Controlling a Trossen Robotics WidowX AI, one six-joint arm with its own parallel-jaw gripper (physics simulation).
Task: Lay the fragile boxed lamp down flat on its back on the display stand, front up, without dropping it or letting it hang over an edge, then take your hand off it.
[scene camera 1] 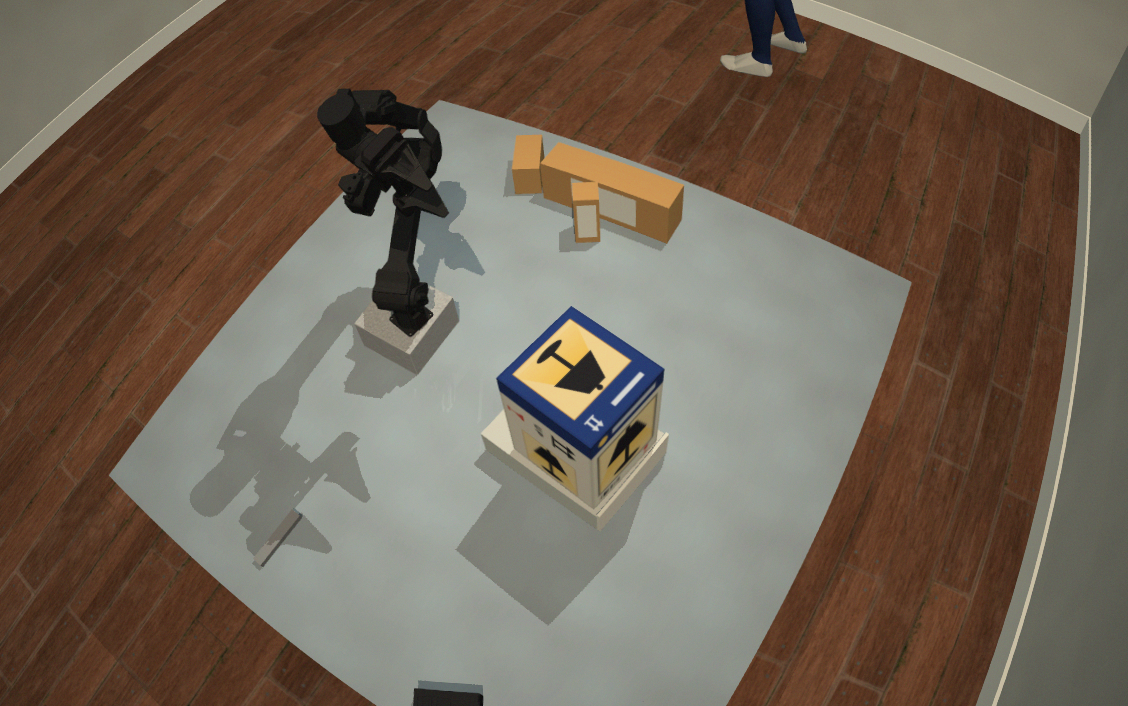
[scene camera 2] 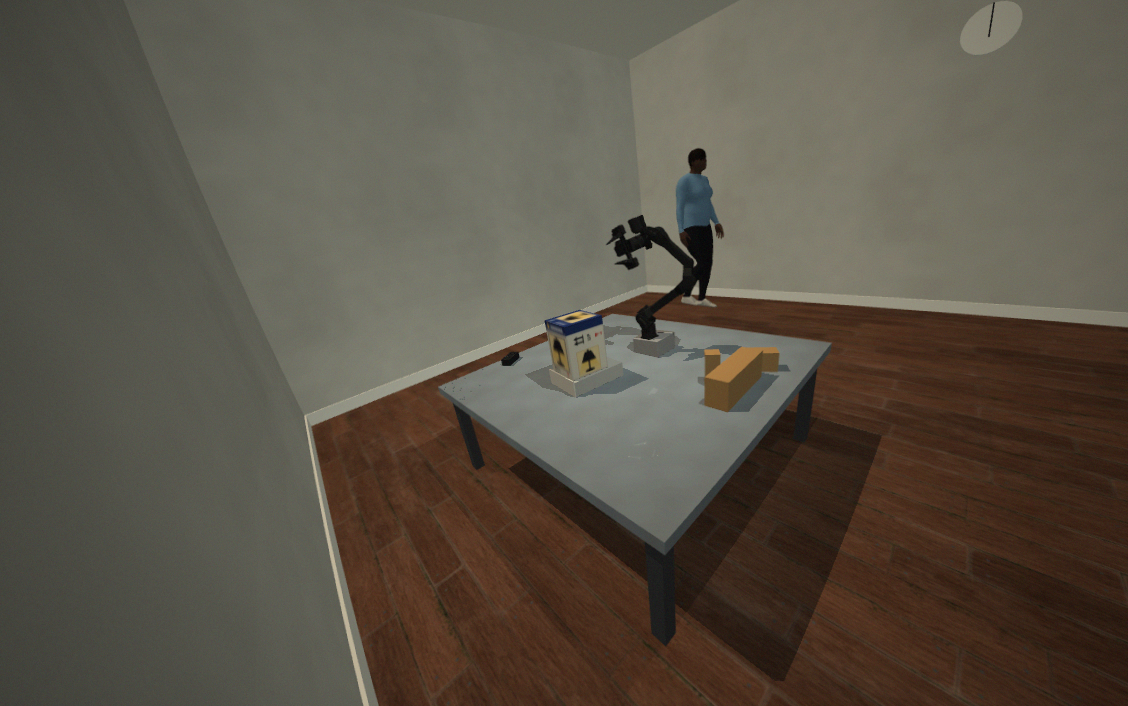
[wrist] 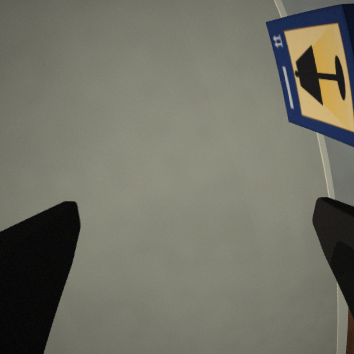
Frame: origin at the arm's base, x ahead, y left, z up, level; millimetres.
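Seen in the pictures: gripper, fingertip midpoint: [scene camera 1: 438, 202] [scene camera 2: 610, 254] [wrist: 200, 213]; arm's base, link origin: [scene camera 1: 411, 317] [scene camera 2: 649, 336].
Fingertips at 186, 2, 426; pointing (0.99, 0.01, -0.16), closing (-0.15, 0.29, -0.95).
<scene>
Pixels of each thing's top centre, then the offset from my fingertips to it, as dx, dy, dz. Level surfaces: height alone.
- boxed lamp, top centre: [wrist: 310, 74] [scene camera 1: 580, 373] [scene camera 2: 572, 317] +233, +9, -214
- grey table, surface height: dz -503
- thin grey bar, top centre: [scene camera 1: 276, 537] -87, -494, -491
- small black object, top centre: [scene camera 2: 509, 355] +366, -490, -468
The boxed lamp [scene camera 1: 582, 416] [scene camera 2: 577, 351] [wrist: 325, 75] rests on the cream display stand [scene camera 1: 497, 437] [scene camera 2: 592, 383]. Its blue-bordered face with a yellow lamp picture is up and looks level. White side faces with lamp pictures show below it. In scene camera 1 its base looks within the stand's visible edges, near the front corner; the far edges are hidden behind it. My gripper [scene camera 1: 406, 213] [scene camera 2: 613, 253] [wrist: 200, 213] is open and empty, high above the table beyond the stand and apart from the box. In the wrist view the box is at the upper right.
The arm's pale base block [scene camera 1: 390, 333] [scene camera 2: 654, 343] stands beside the stand on the grey table [scene camera 1: 748, 349] [scene camera 2: 582, 449]. Orange boxes [scene camera 1: 615, 187] [scene camera 2: 736, 378] stand near one edge. A thin grey bar [scene camera 1: 277, 539] and a small black object [scene camera 1: 448, 696] [scene camera 2: 510, 358] lie near other edges. A person [scene camera 2: 697, 208] stands beyond the table.
</scene>
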